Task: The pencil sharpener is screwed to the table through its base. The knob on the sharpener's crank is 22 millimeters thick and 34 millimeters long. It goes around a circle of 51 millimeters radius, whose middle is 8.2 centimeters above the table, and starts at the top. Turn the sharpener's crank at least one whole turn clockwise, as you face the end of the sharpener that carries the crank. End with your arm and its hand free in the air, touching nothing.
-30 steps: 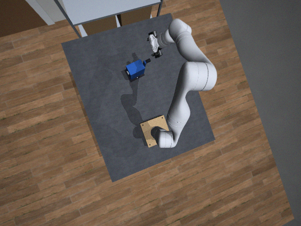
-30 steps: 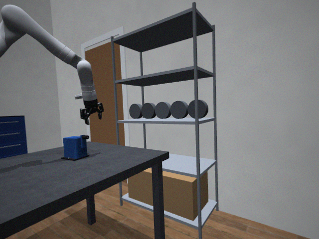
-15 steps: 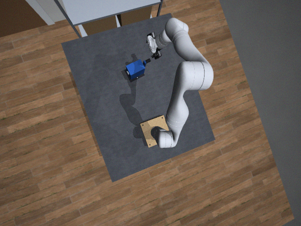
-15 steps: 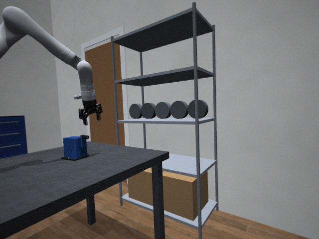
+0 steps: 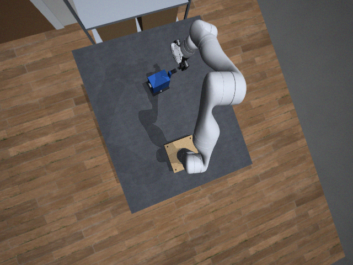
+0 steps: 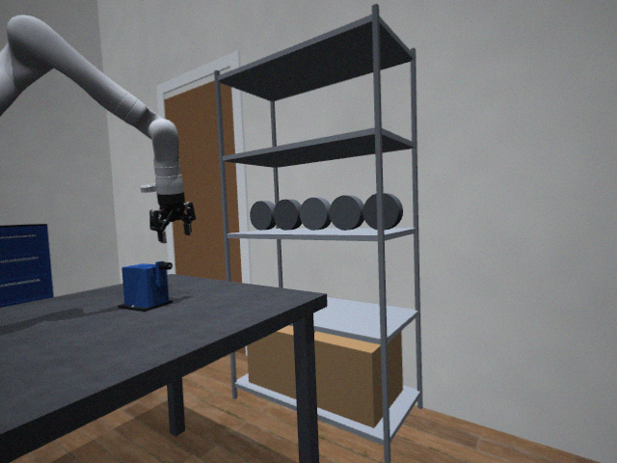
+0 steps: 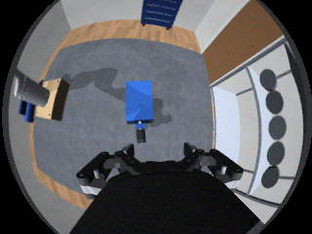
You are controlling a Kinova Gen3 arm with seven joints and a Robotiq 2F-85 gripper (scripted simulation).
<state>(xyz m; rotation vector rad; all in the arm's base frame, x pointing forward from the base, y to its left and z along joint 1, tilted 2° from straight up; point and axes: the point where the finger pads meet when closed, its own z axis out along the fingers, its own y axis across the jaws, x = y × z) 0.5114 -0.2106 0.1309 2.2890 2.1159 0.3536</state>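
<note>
My gripper is now 30 mm past the dark crank knob, 20 mm to the right of it and 90 mm above it. Also, from my hand: blue crank arm 30 mm behind, 30 mm to the left, 90 mm below.
</note>
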